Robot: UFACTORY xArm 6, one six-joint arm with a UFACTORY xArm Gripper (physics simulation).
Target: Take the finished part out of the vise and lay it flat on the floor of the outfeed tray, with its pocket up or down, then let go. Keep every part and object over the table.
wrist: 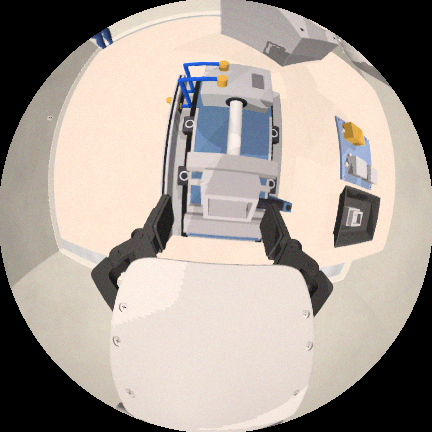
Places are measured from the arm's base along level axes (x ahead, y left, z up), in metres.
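Pixels of known places: gripper, between the fingertips: [218,210].
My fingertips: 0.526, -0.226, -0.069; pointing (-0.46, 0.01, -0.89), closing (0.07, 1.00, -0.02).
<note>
For each thing: its middle in the pictures, then the offset to it from my fingertips, as dx, dy, dz. "spot": a spot on its surface instead.
- finished part, middle of its body: [228,196] -0.009, +0.011, -0.028
- vise, middle of its body: [227,146] -0.075, +0.013, -0.073
- black tray, a spot on its surface: [341,222] spot: +0.037, +0.266, -0.080
- small grey pocketed piece, middle of its body: [352,216] +0.027, +0.331, -0.093
- blue plate, middle of its body: [357,155] -0.141, +0.386, -0.119
- yellow block, middle of its body: [353,133] -0.187, +0.341, -0.097
- grey block, middle of its body: [356,166] -0.097, +0.340, -0.097
- dark handle, a spot on its surface: [281,205] spot: -0.001, +0.074, -0.027
The finished part [231,184] is a light grey block with a square pocket facing the camera. It sits in the vise, between the grey jaws. The vise [255,122] has a blue bed and a thick round screw, in the middle of the wrist view. My gripper [218,210] is open and empty. Its fingers appear on either side of the part in this view, with wide gaps; their height above it is hard to tell. A black tray [341,222], apparently the outfeed tray, lies at the right and holds a small grey pocketed piece [354,217].
A blue plate [344,167] with a yellow block [353,133] and a grey block [358,167] lies behind the tray. Blue pipes [200,79] with yellow ends rise at the vise's back left. A dark handle [281,205] sticks out right. A large grey box [260,27] stands at the back.
</note>
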